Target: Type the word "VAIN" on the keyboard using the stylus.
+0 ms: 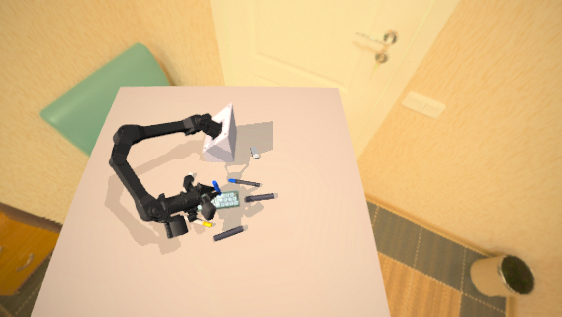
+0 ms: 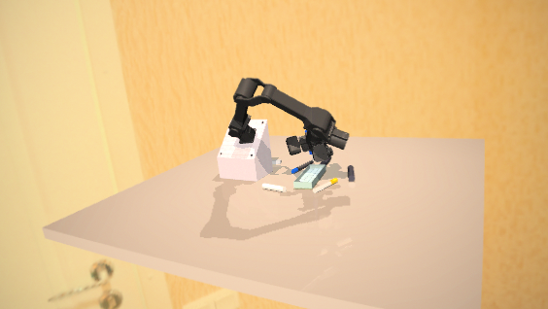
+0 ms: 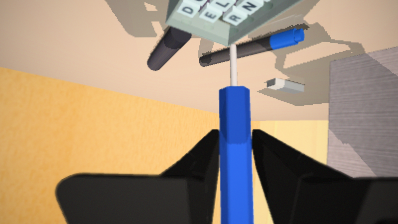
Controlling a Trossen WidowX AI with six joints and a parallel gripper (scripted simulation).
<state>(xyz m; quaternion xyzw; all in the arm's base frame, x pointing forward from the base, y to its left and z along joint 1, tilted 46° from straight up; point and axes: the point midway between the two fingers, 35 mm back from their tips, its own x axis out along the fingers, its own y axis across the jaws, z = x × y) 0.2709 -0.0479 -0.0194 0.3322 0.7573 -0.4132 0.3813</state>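
My gripper tip is 8 cm past the blue-tipped grey pen, 7 cm to the right of it and 11 cm above it. From my gripper tip the other things lie so: blue stylus (1 cm below); then white stick (9 cm behind, 15 cm to the right, 11 cm below); then yellow-tipped white pen (9 cm ahead, 9 cm to the right, 11 cm below).
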